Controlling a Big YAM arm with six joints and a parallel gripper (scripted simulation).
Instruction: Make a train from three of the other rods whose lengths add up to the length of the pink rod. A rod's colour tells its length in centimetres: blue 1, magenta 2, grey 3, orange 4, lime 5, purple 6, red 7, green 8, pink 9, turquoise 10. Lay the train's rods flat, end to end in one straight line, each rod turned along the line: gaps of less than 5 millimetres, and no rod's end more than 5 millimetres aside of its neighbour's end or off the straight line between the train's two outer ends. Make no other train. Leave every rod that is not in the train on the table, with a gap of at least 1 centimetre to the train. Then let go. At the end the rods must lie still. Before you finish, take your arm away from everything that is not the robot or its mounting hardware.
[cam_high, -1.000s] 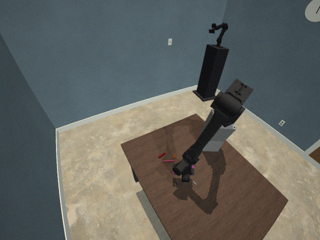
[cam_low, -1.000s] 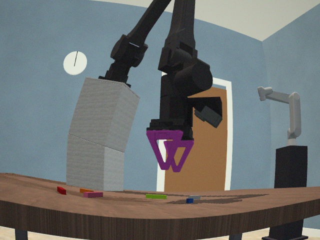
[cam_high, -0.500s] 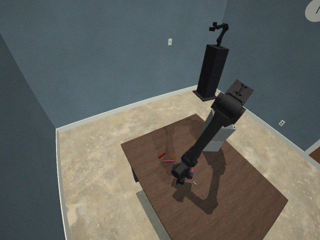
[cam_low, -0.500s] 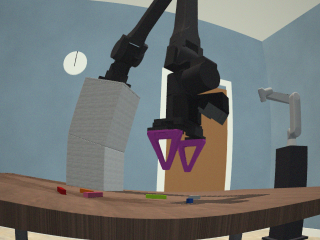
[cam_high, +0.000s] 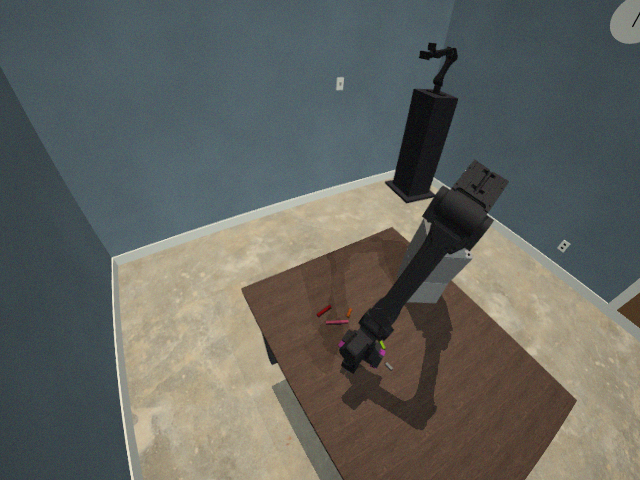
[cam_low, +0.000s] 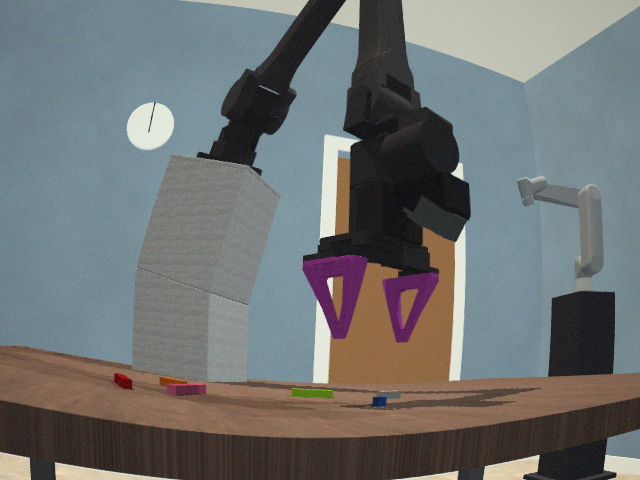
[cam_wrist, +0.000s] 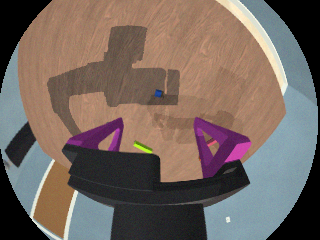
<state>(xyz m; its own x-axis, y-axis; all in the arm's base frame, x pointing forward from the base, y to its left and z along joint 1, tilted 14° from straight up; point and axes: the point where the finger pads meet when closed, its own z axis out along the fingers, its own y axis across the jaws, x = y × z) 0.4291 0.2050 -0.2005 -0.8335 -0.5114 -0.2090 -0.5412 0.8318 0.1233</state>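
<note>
Right now my hand is 70 mm above the blue rod, 10 mm to the right of it and 10 mm short of it. From my hand the other things lie so: grey rod 110 mm behind, 70 mm below, 60 mm to the left; lime rod 130 mm behind, 70 mm below, 40 mm to the right; pink rod 190 mm to the right, 70 mm below, 10 mm behind.
</note>
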